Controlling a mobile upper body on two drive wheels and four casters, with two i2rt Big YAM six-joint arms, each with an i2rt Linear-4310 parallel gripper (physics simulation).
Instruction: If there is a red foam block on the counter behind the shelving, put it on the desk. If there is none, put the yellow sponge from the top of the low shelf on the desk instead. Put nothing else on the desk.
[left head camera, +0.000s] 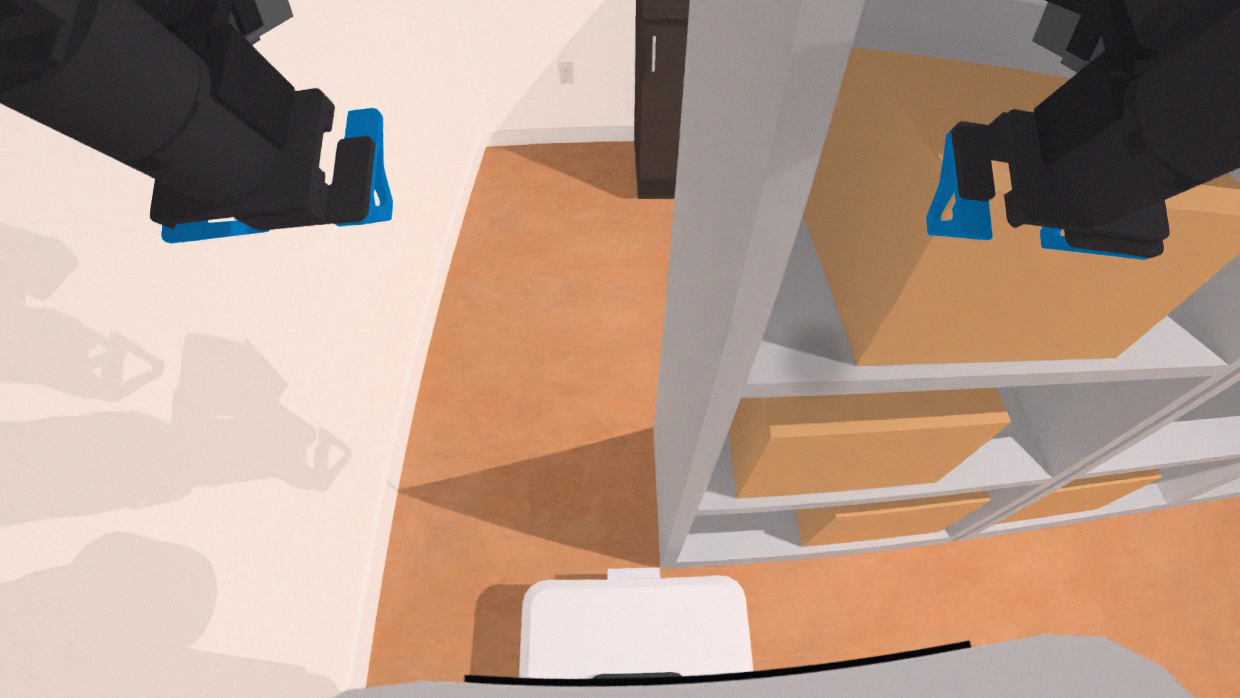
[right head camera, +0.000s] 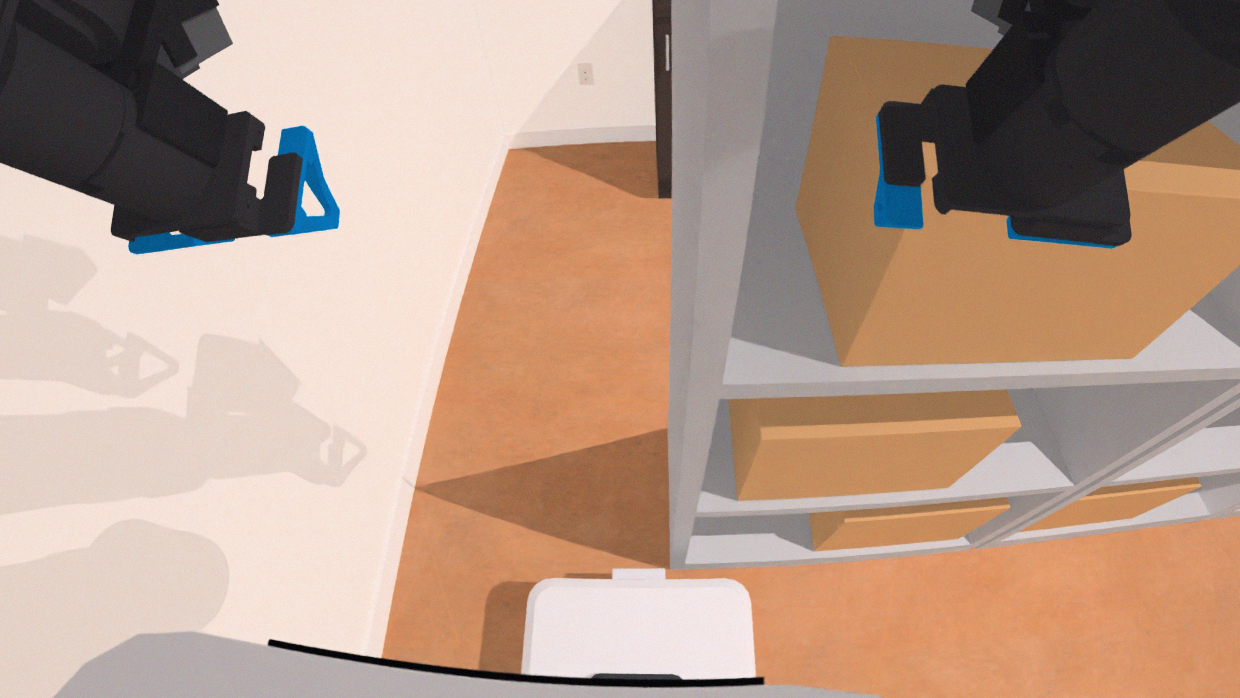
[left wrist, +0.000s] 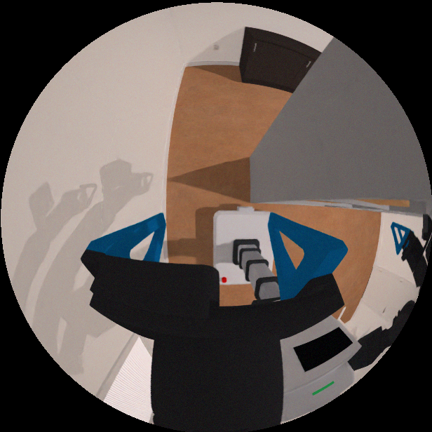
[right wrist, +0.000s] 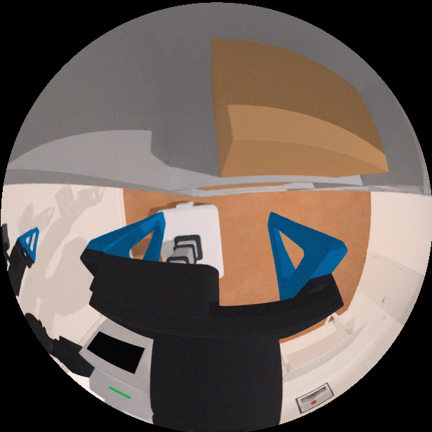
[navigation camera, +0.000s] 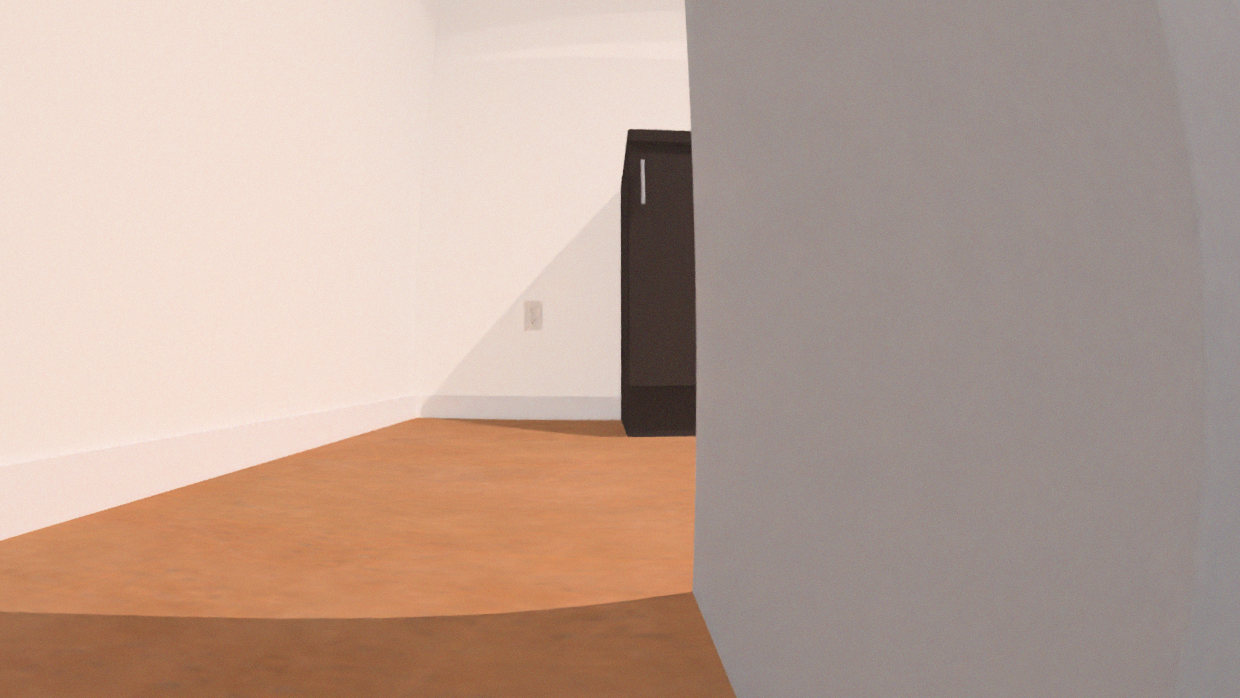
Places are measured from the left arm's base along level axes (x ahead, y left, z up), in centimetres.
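Where they show: left gripper, fingertip midpoint: (left head camera: 327, 216) (right head camera: 283, 226); right gripper, fingertip midpoint: (left head camera: 987, 232) (right head camera: 944, 222).
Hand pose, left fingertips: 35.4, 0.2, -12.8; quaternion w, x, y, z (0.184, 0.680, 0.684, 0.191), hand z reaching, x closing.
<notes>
After its pixels a point has its place, as x, y, z.
The dark counter (left head camera: 656, 112) @(196.7, -36.8, -92.7) (right head camera: 663, 112) @(196.7, -33.0, -93.0) (left wrist: 280, 62) (navigation camera: 659, 277) @(196.7, -39.3, -94.9) stands at the far wall, partly hidden behind the tall grey shelving (left head camera: 711, 260) @(50.8, -30.6, -33.4) (right head camera: 691, 303) @(42.2, -30.5, -31.1) (left wrist: 340, 125) (navigation camera: 937, 346) @(46.9, -30.5, -118.8). Its doors show in the left wrist view, but its top surface cannot be made out. No red foam block or yellow sponge shows; I cannot identify the desk or the low shelf. My left gripper (left head camera: 290, 227) @(35.4, 0.2, -12.8) (right head camera: 251, 232) @(35.4, 0.2, -12.8) (left wrist: 216, 218) is open and empty, raised left of the shelving. My right gripper (left head camera: 1023, 238) @(33.8, -46.4, -13.4) (right head camera: 976, 227) @(33.8, -46.4, -13.4) (right wrist: 216, 217) is open and empty, in front of a shelving box.
Cardboard boxes (left head camera: 997, 303) @(41.4, -62.3, -30.0) (right head camera: 980, 303) @(41.4, -61.6, -30.5) (right wrist: 300, 120) fill several shelving bays. A white wall (left head camera: 260, 346) @(63.7, 52.3, -64.9) (navigation camera: 216, 216) @(127.2, 52.0, -91.4) runs along the left. Brown floor (left head camera: 555, 286) @(147.5, 4.3, -140.9) (navigation camera: 390, 520) @(108.0, 6.9, -141.0) lies between wall and shelving. My white base (left head camera: 637, 624) @(21.3, -22.9, -115.0) (right head camera: 642, 624) @(21.4, -23.6, -115.0) (left wrist: 225, 225) sits close to the shelving's near corner.
</notes>
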